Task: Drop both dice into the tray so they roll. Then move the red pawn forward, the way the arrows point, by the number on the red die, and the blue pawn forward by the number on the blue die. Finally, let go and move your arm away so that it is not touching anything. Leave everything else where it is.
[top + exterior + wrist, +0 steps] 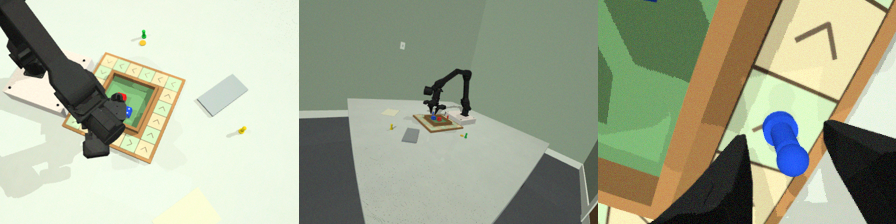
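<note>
Right now my gripper tip is 11 cm to the right of the green tray, 5 cm short of it and 2 cm above it. From my gripper tip the other things lie so: blue pawn 1 cm above; pale yellow sheet 27 cm ahead, 19 cm to the right, 2 cm below; red pawn 11 cm to the left, 7 cm behind, 1 cm above.
</note>
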